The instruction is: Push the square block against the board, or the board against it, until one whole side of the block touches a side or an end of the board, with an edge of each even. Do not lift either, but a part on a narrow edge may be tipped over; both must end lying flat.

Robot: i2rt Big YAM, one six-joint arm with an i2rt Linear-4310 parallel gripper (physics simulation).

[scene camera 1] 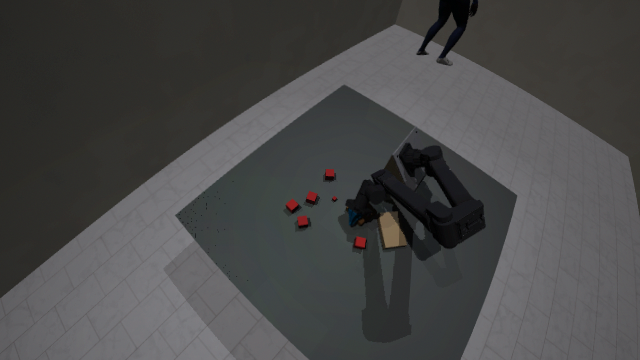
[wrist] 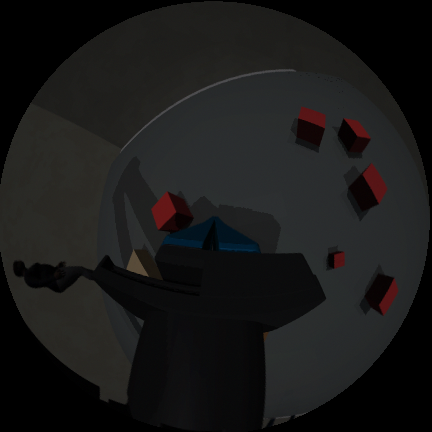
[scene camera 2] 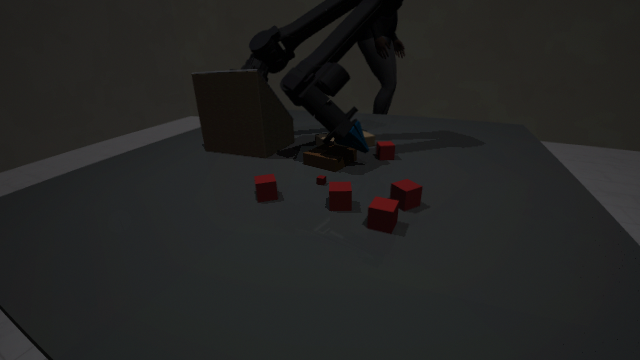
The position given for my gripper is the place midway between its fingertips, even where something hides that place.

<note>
My gripper [scene camera 2: 367, 151] is shut, holding nothing. Also in view: a square brown block [scene camera 2: 330, 157]. A tan board [scene camera 1: 391, 231] rests on the table.
My gripper also shows in the wrist view [wrist: 214, 221].
</note>
